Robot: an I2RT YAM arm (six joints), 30 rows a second.
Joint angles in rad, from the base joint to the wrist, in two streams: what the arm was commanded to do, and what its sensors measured. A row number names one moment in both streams.
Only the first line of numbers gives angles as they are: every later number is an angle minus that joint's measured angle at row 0.
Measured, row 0:
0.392, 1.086, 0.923, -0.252, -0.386, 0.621
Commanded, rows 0 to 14:
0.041, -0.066, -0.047, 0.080, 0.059, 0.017
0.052, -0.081, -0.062, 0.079, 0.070, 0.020
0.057, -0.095, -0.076, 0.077, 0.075, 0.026
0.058, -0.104, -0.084, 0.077, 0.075, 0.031
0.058, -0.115, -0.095, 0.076, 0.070, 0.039
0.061, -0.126, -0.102, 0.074, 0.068, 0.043
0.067, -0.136, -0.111, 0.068, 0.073, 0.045
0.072, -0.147, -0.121, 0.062, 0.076, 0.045
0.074, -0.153, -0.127, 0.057, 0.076, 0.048
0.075, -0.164, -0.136, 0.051, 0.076, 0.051
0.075, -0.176, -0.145, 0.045, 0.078, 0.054
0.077, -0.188, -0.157, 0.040, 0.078, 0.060
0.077, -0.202, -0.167, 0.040, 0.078, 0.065
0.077, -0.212, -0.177, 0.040, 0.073, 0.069
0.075, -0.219, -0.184, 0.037, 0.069, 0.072
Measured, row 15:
0.063, -0.182, -0.172, -0.003, 0.063, 0.058
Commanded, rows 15 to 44:
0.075, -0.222, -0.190, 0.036, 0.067, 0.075
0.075, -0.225, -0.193, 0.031, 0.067, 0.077
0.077, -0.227, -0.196, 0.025, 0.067, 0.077
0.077, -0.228, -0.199, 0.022, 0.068, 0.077
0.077, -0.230, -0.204, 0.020, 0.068, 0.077
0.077, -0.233, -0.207, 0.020, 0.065, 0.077
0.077, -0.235, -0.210, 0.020, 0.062, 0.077
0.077, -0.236, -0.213, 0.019, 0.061, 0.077
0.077, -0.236, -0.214, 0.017, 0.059, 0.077
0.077, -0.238, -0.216, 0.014, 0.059, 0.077
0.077, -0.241, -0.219, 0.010, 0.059, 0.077
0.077, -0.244, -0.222, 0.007, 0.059, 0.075
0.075, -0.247, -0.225, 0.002, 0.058, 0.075
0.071, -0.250, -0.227, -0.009, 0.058, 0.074
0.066, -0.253, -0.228, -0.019, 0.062, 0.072
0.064, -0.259, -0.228, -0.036, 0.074, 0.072
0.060, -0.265, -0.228, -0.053, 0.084, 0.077
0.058, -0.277, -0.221, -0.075, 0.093, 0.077
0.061, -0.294, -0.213, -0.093, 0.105, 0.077
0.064, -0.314, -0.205, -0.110, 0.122, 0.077
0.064, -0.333, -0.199, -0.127, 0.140, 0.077
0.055, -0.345, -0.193, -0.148, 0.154, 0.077
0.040, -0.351, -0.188, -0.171, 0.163, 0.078
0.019, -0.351, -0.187, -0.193, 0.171, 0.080
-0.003, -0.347, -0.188, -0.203, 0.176, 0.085
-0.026, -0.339, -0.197, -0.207, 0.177, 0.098
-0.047, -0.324, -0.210, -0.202, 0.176, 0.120
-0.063, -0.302, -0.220, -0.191, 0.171, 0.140
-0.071, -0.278, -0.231, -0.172, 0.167, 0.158
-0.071, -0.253, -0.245, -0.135, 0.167, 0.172
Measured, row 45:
-0.057, -0.302, -0.230, -0.169, 0.148, 0.120
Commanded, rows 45 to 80:
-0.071, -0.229, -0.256, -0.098, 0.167, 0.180
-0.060, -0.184, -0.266, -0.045, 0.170, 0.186
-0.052, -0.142, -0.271, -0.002, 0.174, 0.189
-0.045, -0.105, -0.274, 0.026, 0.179, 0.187
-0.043, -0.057, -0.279, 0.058, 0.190, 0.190
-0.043, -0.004, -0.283, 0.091, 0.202, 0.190
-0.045, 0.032, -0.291, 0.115, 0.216, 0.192
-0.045, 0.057, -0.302, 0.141, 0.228, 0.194
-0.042, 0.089, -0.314, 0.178, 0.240, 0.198
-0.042, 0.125, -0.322, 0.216, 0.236, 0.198
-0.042, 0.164, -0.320, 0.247, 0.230, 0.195
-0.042, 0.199, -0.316, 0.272, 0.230, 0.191
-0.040, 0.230, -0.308, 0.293, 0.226, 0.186
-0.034, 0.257, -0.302, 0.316, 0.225, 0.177
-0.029, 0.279, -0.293, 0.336, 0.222, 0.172
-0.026, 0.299, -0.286, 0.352, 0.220, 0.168
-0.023, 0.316, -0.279, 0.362, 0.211, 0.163
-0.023, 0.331, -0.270, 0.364, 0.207, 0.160
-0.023, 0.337, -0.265, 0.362, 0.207, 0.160
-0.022, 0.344, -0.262, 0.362, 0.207, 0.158
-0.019, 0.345, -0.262, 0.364, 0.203, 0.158
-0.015, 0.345, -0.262, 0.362, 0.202, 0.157
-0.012, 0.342, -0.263, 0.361, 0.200, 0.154
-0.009, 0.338, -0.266, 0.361, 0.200, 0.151
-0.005, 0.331, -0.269, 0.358, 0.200, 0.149
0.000, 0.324, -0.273, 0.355, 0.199, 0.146
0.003, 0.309, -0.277, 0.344, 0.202, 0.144
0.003, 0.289, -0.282, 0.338, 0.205, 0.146
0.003, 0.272, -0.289, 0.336, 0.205, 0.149
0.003, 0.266, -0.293, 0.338, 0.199, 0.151
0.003, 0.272, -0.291, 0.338, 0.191, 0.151
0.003, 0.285, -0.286, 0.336, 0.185, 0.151
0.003, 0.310, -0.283, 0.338, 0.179, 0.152
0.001, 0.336, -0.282, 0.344, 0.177, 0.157
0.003, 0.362, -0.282, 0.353, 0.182, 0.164
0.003, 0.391, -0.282, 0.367, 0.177, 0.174
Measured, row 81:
-0.006, 0.337, -0.301, 0.293, 0.206, 0.162
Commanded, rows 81 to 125:
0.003, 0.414, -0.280, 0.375, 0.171, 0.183
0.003, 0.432, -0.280, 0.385, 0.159, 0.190
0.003, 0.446, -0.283, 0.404, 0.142, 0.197
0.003, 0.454, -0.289, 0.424, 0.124, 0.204
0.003, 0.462, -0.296, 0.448, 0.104, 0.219
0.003, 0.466, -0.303, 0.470, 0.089, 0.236
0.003, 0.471, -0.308, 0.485, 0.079, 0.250
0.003, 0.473, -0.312, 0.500, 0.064, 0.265
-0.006, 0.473, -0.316, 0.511, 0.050, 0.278
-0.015, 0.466, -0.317, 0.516, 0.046, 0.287
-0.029, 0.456, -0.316, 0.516, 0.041, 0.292
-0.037, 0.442, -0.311, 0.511, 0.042, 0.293
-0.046, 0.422, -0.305, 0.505, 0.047, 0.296
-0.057, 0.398, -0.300, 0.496, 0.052, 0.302
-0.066, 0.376, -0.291, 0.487, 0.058, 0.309
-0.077, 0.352, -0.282, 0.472, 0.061, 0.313
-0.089, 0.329, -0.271, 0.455, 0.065, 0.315
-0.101, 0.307, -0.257, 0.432, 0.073, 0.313
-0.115, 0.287, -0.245, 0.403, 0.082, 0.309
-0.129, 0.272, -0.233, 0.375, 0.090, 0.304
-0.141, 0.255, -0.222, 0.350, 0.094, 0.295
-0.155, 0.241, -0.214, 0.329, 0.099, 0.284
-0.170, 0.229, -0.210, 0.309, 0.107, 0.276
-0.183, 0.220, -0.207, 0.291, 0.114, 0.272
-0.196, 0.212, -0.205, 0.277, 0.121, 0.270
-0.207, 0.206, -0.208, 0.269, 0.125, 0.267
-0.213, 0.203, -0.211, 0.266, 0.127, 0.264
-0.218, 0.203, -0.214, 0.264, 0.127, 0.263
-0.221, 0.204, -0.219, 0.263, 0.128, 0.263
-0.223, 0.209, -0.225, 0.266, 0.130, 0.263
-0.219, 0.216, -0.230, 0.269, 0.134, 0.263
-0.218, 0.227, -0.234, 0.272, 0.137, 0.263
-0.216, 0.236, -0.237, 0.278, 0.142, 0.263
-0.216, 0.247, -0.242, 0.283, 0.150, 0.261
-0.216, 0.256, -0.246, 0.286, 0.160, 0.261
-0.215, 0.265, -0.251, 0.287, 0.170, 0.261
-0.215, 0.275, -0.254, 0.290, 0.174, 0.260
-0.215, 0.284, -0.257, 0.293, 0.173, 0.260
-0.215, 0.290, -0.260, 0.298, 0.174, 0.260
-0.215, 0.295, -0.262, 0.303, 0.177, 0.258
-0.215, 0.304, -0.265, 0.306, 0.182, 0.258
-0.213, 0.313, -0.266, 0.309, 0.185, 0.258
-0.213, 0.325, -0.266, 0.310, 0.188, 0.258
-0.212, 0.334, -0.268, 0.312, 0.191, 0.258
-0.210, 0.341, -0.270, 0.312, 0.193, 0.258
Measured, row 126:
-0.214, 0.326, -0.266, 0.260, 0.155, 0.272
